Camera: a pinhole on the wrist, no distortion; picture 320 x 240 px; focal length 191.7 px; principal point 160.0 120.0 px. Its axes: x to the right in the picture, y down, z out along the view. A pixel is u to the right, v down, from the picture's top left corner.
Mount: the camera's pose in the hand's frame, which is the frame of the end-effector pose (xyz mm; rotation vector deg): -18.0 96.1 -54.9 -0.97 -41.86 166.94
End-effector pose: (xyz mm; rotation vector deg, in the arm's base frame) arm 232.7 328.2 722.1 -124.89 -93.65 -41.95
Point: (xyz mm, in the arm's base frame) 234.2 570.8 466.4
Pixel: 125 103
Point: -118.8 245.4 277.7
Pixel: 288 232
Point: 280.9 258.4 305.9
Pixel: 301 70
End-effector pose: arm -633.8 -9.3 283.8 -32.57 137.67 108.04
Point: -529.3 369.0 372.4
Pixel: 286 17
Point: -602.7 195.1 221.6
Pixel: 185 115
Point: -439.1 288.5 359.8
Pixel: outside the picture
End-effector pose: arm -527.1 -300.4 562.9 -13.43 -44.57 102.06
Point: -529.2 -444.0 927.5
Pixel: 160 151
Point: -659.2 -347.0 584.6
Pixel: 127 11
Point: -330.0 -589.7 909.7
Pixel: 233 212
